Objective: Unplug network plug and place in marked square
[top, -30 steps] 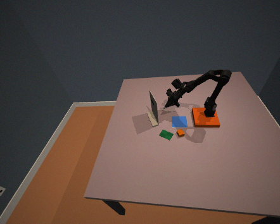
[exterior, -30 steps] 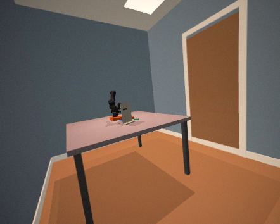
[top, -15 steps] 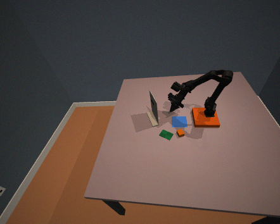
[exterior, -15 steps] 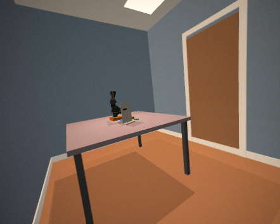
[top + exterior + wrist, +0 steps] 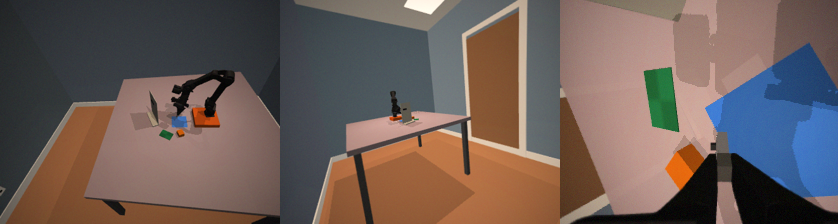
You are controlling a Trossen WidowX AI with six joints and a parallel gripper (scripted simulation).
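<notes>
My gripper tip is now 1 cm past the blue marked square and 8 cm above it. Also, from my gripper tip: grey network plug right at my gripper tip; small orange block 13 cm to the left, 7 cm below; flat green patch 10 cm ahead, 12 cm to the left, 8 cm below.
</notes>
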